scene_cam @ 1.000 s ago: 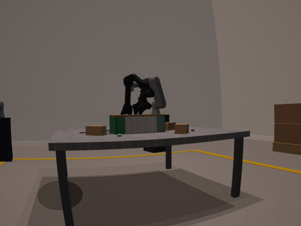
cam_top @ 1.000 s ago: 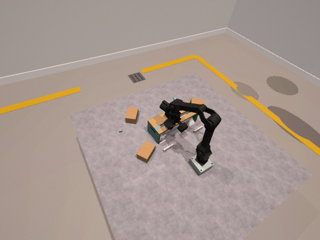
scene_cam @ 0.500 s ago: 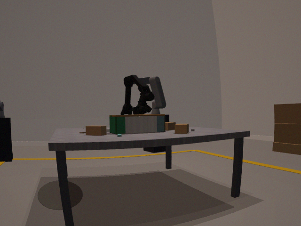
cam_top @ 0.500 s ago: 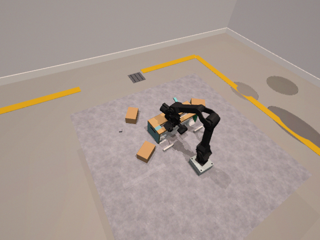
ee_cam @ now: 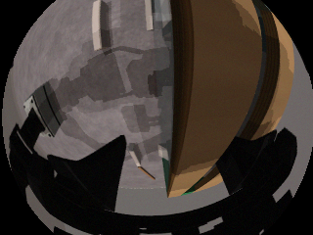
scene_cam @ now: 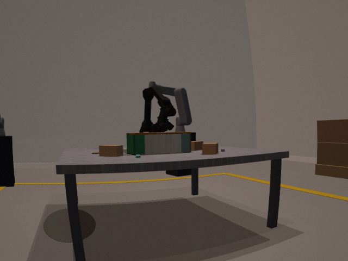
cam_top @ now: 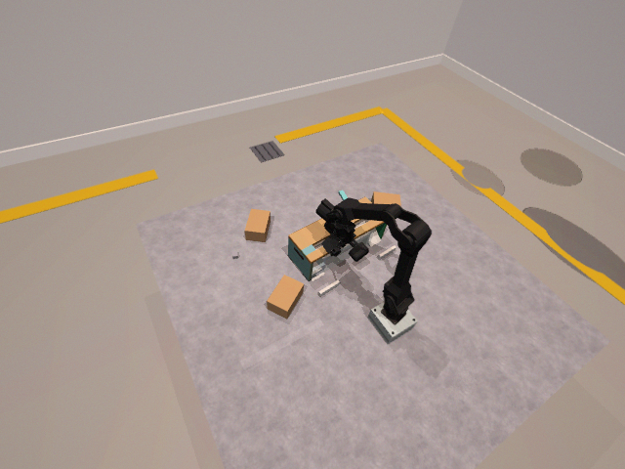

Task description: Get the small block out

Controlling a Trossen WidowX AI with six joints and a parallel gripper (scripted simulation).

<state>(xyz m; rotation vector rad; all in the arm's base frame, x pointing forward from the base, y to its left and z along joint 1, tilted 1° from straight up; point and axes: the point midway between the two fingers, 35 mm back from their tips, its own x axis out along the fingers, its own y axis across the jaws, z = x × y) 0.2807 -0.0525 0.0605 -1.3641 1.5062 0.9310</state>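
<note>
Right now the small blue block is 4 cm ahead of my gripper tip and 3 cm to the right of it. Also, from my gripper tip: grey piece 29 cm ahead, 32 cm to the left, 8 cm below; then teal piece 26 cm ahead, 26 cm to the right, 8 cm below; then box 3 cm ahead, 2 cm to the right, 2 cm below.
</note>
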